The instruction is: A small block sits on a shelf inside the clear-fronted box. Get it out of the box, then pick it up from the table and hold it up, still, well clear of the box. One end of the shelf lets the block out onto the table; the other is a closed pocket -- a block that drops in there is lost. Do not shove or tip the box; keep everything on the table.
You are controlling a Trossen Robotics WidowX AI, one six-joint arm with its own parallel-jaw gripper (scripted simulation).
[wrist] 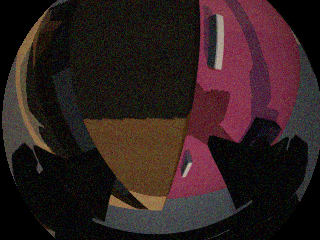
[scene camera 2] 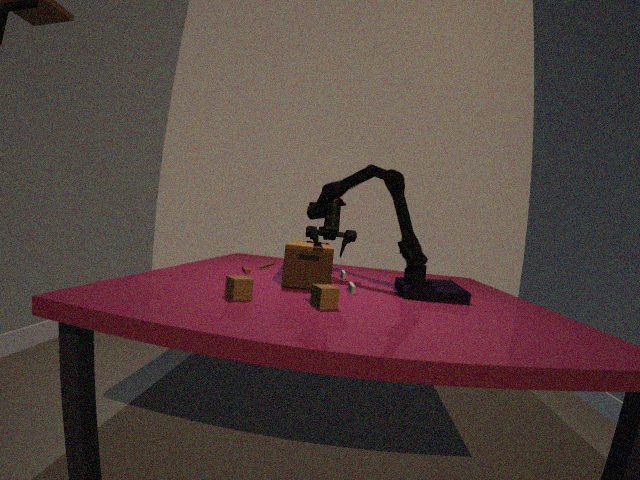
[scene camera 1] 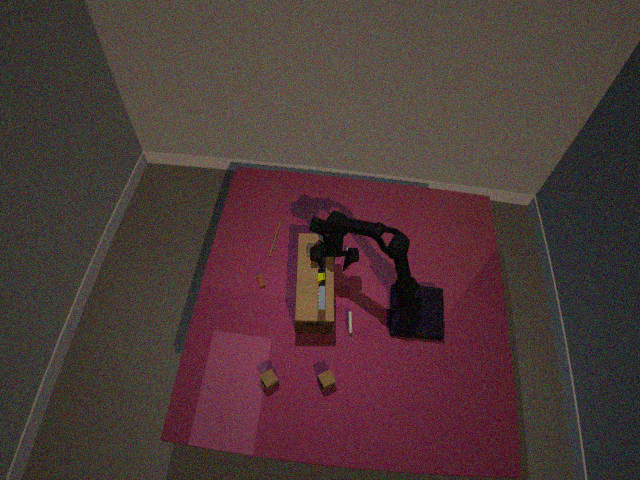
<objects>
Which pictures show the gripper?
The wrist view, scene camera 2 and scene camera 1: all of them.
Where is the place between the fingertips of the gripper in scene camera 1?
At 333,270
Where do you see a tan box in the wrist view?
At 124,84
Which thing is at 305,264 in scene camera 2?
A tan box.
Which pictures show the tan box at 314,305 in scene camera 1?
The wrist view, scene camera 2 and scene camera 1: all of them.
</objects>
